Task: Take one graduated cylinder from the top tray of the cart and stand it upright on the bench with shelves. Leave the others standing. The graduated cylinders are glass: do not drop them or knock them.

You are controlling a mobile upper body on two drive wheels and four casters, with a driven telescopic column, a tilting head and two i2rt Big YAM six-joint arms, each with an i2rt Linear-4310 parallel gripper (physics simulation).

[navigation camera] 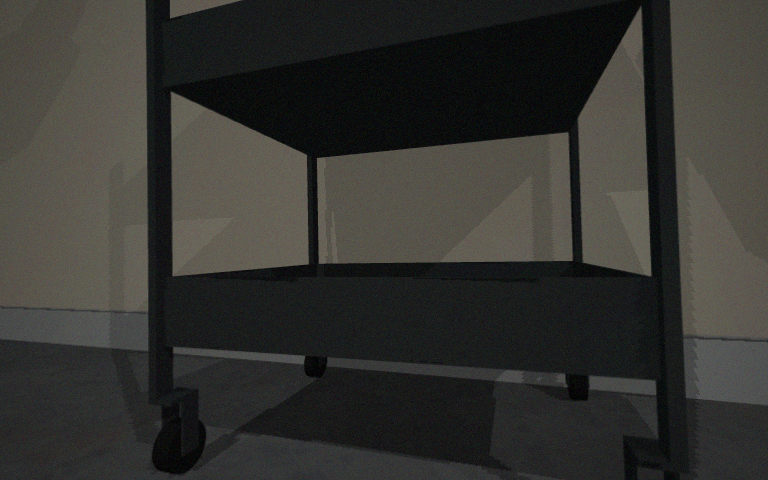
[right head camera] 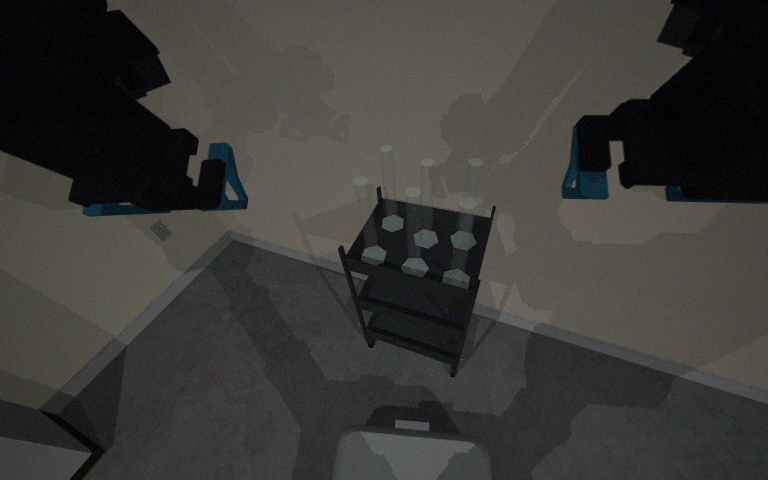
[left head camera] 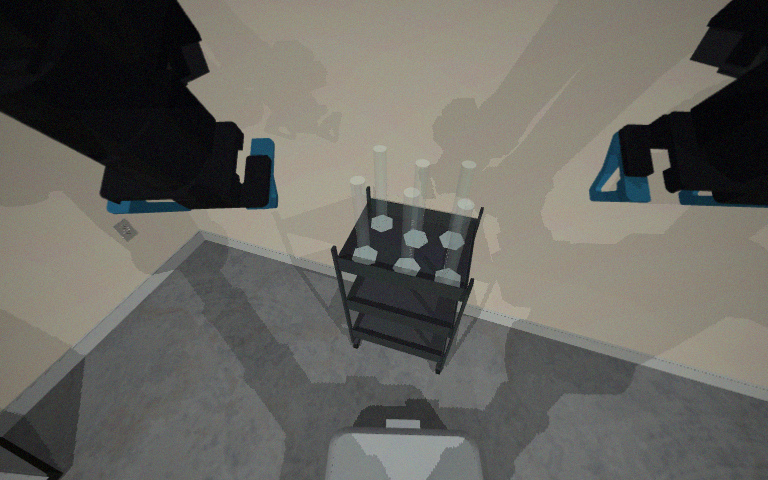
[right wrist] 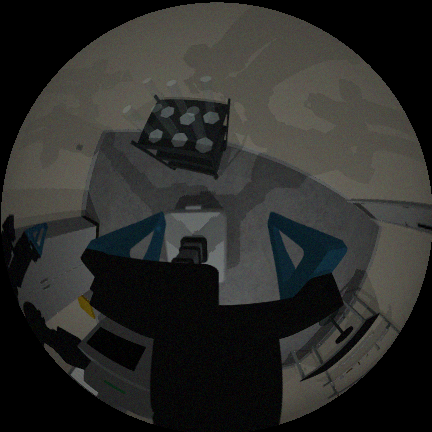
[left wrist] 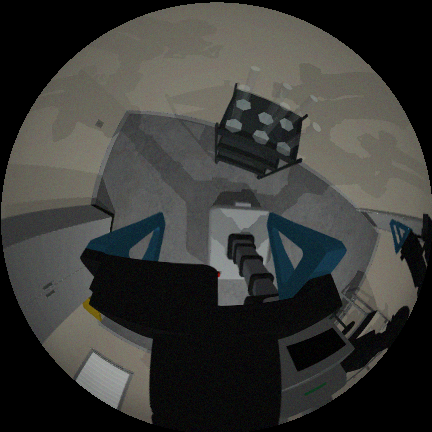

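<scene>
Several clear glass graduated cylinders stand upright on hexagonal bases on the top tray of a dark three-tier cart; the front-left cylinder point(left head camera: 365, 254) point(right head camera: 373, 254) point(left wrist: 233, 125) point(right wrist: 155, 135) is one. The cart point(left head camera: 376, 272) point(right head camera: 385, 270) point(navigation camera: 396, 316) stands ahead, close to the wall. My left gripper point(left head camera: 191, 207) point(left wrist: 215, 217) is open and empty, raised to the left of the cart in the head views. My right gripper point(left head camera: 663, 198) point(right wrist: 216, 217) is open and empty, raised to the right of it. Neither touches a cylinder. The bench with shelves cannot be identified with certainty.
A metal-framed structure with a dark slab point(right wrist: 367, 327) shows at lower right in the right wrist view. A pale cabinet point(left wrist: 45, 260) stands at the left. My light base point(left head camera: 404, 455) is below the cart in the head view. The wall runs behind the cart.
</scene>
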